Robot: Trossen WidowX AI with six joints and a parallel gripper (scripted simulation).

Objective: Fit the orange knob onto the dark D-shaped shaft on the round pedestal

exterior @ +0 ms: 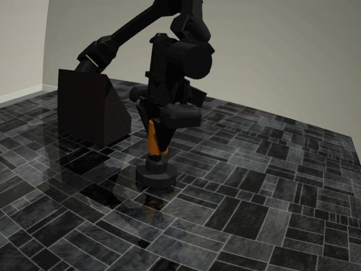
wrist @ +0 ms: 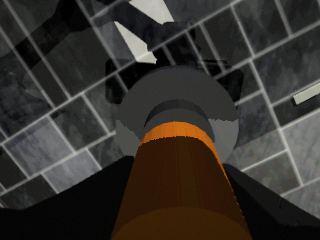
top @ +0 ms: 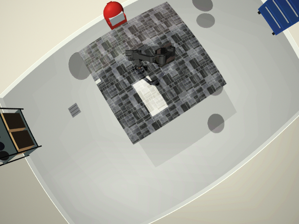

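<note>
Right now my gripper tip is 2 cm below the orange knob. From my gripper tip the other things lie so: round pedestal 4 cm below.
</note>
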